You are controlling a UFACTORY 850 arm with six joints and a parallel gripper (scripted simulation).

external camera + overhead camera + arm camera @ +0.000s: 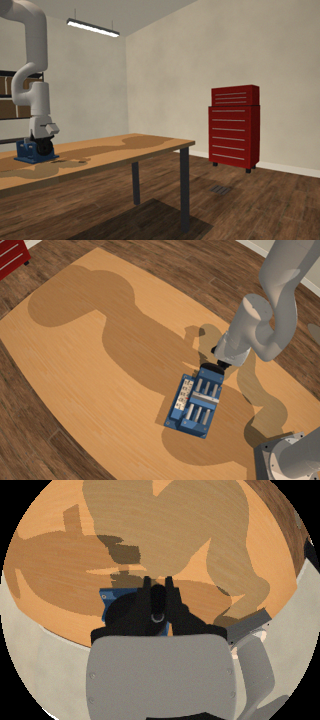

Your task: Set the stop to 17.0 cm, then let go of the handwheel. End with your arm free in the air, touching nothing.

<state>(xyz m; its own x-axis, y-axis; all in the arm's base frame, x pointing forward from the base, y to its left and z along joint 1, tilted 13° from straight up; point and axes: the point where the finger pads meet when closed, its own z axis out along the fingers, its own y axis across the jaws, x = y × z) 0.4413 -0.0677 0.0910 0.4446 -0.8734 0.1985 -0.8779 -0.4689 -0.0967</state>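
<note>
Right now the black handwheel is 20 mm to the left of my hand. The rest, counted from my hand: grey stop bar (30 mm behind, 160 mm to the left, 10 mm above).
</note>
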